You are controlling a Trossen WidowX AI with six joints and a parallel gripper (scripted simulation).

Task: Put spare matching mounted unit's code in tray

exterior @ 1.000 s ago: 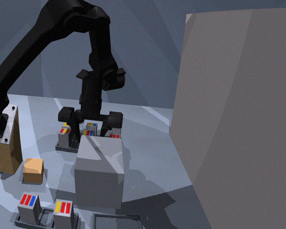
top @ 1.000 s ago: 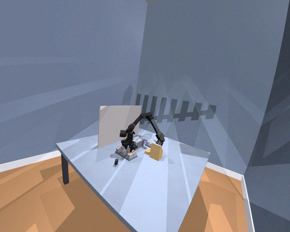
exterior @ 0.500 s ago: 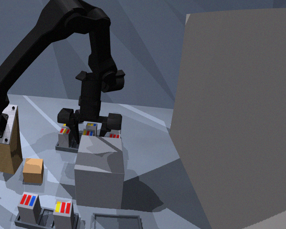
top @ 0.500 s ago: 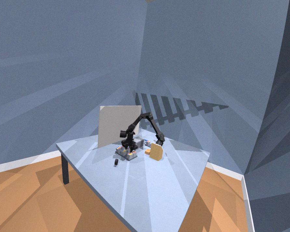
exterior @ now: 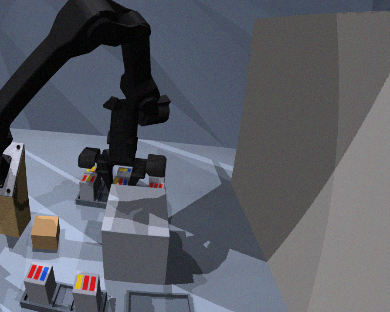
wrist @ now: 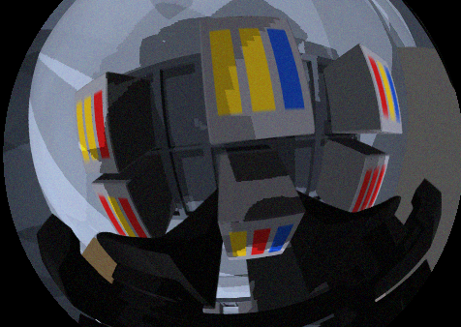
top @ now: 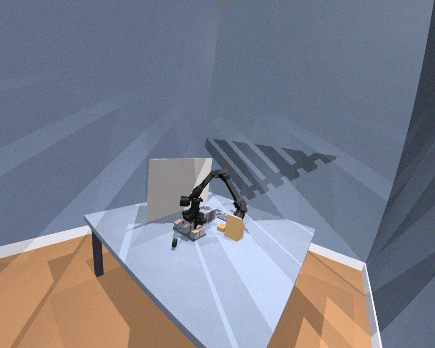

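Right now the dark tray is 110 mm ahead of my gripper tip, 350 mm to the right of it and 10 mm below it. The rest, counted from my gripper tip: orange block (120 mm behind, 180 mm to the right); then grey mounted unit (60 mm ahead, 170 mm to the right, 30 mm above); then black puck (70 mm behind, 210 mm to the left, 10 mm above).
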